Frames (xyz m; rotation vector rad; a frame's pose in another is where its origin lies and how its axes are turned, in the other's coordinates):
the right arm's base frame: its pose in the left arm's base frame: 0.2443 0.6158 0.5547 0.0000 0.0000 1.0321
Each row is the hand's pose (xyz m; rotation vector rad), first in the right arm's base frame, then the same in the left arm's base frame.
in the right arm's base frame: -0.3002 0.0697 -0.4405 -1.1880 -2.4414 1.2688
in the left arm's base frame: 0.0305 0.3939 0.1142 -0.1643 2.5973 -1.1605
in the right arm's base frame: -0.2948 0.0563 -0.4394 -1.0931 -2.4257 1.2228
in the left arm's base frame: 0.0447 0.3916 0.1153 -0.2454 2.6404 -1.2143
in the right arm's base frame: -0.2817 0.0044 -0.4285 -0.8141 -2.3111 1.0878
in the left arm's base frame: 0.0960 0.3763 0.1262 0.4921 -2.7453 1.4301
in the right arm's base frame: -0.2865 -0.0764 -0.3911 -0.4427 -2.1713 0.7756
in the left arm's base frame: 0.1629 0.3307 0.1636 0.7595 -2.3313 1.2837
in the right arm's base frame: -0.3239 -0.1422 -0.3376 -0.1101 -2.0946 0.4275
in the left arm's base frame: 0.2002 0.2648 0.2171 1.0049 -2.0103 1.0175
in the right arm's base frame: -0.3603 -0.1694 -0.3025 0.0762 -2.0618 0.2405
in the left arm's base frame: 0.2049 0.2196 0.2522 1.1414 -1.8493 0.8561
